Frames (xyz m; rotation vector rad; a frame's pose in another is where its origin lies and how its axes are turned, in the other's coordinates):
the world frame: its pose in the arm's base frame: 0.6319 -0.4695 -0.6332 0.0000 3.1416 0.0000
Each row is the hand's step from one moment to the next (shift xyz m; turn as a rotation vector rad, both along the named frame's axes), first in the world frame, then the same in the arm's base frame.
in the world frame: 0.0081 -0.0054 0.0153 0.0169 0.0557 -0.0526
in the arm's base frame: -0.0081 -0.0054 -0.0153 -0.0169 0.0557 0.0526
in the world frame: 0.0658 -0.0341 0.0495 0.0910 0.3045 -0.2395
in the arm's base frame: -0.0658 -0.0341 -0.0495 -0.0910 0.3045 0.2395
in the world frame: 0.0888 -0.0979 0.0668 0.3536 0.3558 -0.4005
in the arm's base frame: -0.0888 -0.0979 -0.0668 -0.3536 0.3558 0.4005
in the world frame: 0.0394 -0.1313 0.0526 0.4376 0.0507 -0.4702
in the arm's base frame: -0.0394 -0.1313 -0.0526 -0.4376 0.0507 0.4702
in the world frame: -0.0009 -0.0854 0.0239 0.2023 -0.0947 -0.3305
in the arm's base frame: 0.0009 -0.0854 -0.0239 -0.2023 -0.0947 0.3305
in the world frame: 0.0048 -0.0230 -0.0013 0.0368 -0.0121 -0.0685
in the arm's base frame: -0.0048 -0.0230 0.0013 -0.0368 -0.0121 0.0685
